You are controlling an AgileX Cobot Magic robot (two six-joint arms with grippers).
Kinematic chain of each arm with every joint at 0, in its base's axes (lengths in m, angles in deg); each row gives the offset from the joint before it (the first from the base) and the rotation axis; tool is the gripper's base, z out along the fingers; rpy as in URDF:
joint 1: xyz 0 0 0.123 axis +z
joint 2: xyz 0 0 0 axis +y
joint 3: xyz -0.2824 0 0.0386 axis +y
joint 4: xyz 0.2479 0 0.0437 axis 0.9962 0 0.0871
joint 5: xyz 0 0 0 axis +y
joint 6: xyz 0.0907 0 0.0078 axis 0.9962 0 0.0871
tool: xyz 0 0 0 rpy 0 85 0
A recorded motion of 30 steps. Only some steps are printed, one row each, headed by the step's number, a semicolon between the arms.
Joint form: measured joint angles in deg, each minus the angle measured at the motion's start. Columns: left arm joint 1, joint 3, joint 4, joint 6, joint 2, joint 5; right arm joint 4, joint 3, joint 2, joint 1, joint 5, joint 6.
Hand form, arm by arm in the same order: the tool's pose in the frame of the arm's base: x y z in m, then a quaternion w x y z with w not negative. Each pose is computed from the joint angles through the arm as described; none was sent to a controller.
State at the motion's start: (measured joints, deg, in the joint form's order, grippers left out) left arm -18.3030 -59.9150 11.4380 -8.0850 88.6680 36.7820; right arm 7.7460 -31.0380 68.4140 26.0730 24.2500 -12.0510
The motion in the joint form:
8: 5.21 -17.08 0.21 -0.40 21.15 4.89; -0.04 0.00 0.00 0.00 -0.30 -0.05
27: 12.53 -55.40 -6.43 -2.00 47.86 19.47; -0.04 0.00 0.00 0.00 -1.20 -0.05
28: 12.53 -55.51 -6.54 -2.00 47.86 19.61; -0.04 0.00 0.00 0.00 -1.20 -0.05
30: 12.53 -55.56 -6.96 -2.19 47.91 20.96; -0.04 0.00 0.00 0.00 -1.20 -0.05
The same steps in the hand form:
8: 0.3889 -0.0779 0.1937 0.18889 0.10189 0.97565 0.04532; 0.1829 0.0950 0.2085 0.28151 -0.26420 0.91911 0.07872
27: 0.5039 -0.0443 0.1538 0.15629 -0.01871 0.98737 0.01822; 0.1840 0.0954 0.2093 0.28899 -0.26312 0.91704 0.07924
28: 0.5039 -0.0444 0.1542 0.15592 -0.01920 0.98743 0.01743; 0.1840 0.0954 0.2093 0.28899 -0.26312 0.91704 0.07924
30: 0.5020 -0.0447 0.1533 0.14401 -0.02287 0.98919 0.01570; 0.1840 0.0954 0.2093 0.28899 -0.26312 0.91704 0.07924

